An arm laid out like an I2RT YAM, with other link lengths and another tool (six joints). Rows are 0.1 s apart.
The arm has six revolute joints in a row. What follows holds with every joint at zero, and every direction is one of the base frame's. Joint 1 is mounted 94.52 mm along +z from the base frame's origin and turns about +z. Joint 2 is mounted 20.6 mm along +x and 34.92 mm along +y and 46.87 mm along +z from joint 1 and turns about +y. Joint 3 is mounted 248.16 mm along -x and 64.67 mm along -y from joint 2 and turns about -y. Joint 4 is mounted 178.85 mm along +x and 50.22 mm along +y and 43.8 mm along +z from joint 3 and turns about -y. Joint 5 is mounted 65.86 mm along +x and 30.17 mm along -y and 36.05 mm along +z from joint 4 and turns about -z. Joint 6 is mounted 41.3 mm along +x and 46.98 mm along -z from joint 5 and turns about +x. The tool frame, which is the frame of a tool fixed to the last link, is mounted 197 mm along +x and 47 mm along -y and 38 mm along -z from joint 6; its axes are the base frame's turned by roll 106.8, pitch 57.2 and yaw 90 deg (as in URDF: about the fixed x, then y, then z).
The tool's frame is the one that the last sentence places.
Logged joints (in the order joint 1, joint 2, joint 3, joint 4, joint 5, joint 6), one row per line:
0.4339 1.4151 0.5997 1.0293 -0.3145 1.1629
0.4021 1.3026 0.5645 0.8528 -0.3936 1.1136
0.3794 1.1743 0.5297 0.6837 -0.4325 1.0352
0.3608 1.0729 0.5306 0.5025 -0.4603 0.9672
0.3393 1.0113 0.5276 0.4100 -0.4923 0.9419
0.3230 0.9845 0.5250 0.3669 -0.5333 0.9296
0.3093 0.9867 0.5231 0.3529 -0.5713 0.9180
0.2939 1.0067 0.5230 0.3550 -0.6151 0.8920
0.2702 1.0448 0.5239 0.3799 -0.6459 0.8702
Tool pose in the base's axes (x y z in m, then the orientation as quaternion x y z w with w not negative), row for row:
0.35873 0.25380 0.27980 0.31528 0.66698 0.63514 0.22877
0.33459 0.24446 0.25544 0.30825 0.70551 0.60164 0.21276
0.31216 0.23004 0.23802 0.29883 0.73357 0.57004 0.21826
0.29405 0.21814 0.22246 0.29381 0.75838 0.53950 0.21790
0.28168 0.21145 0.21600 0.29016 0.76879 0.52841 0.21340
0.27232 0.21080 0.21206 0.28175 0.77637 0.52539 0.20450
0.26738 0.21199 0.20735 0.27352 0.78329 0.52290 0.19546
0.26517 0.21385 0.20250 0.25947 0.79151 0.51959 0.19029
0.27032 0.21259 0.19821 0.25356 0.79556 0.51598 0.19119
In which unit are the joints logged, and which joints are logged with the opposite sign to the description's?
The joints are logged in radians. Opposite sign: none.
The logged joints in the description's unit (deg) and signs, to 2 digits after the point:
24.86 81.08 34.36 58.97 -18.02 66.63
23.04 74.63 32.34 48.86 -22.55 63.80
21.74 67.28 30.35 39.17 -24.78 59.31
20.67 61.47 30.40 28.79 -26.37 55.42
19.44 57.94 30.23 23.49 -28.21 53.97
18.51 56.41 30.08 21.02 -30.56 53.26
17.72 56.53 29.97 20.22 -32.73 52.60
16.84 57.68 29.97 20.34 -35.24 51.11
15.48 59.86 30.02 21.77 -37.01 49.86

